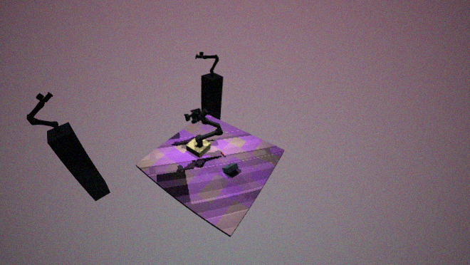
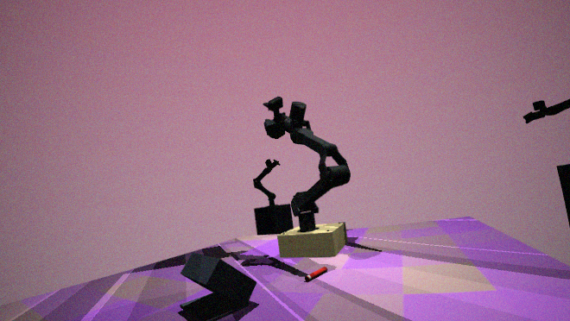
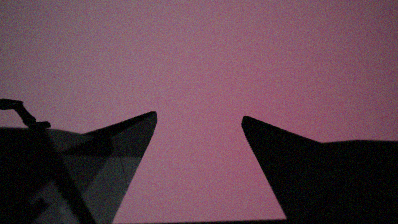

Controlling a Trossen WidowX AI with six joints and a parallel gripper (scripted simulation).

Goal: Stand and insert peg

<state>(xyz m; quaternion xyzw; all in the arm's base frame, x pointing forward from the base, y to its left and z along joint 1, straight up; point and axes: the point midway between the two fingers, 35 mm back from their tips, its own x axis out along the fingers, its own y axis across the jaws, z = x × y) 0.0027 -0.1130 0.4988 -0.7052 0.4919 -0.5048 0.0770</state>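
My gripper tip is now 24 cm short of the red peg, 30 cm to the right of it and 60 cm above it. From my gripper tip the other things lie so: dark sloped panel 45 cm ahead, 18 cm to the left, 55 cm below.
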